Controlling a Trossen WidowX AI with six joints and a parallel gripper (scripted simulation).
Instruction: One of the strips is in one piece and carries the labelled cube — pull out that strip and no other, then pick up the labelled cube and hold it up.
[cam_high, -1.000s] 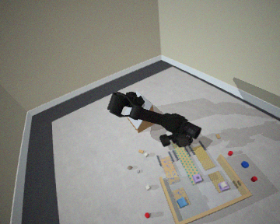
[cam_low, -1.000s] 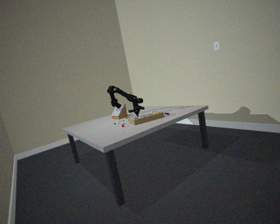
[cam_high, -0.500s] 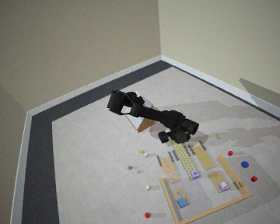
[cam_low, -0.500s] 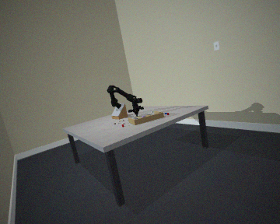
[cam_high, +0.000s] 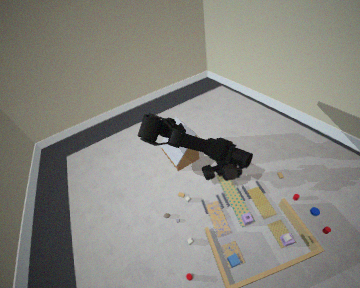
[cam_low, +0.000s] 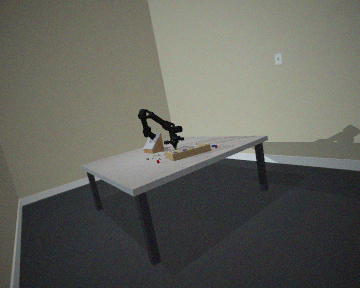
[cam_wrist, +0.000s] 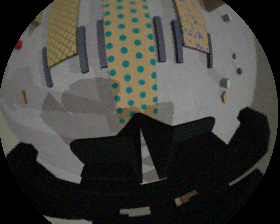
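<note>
Right now the strip is 100 mm ahead of my gripper tip and 10 mm to the right of it.
</note>
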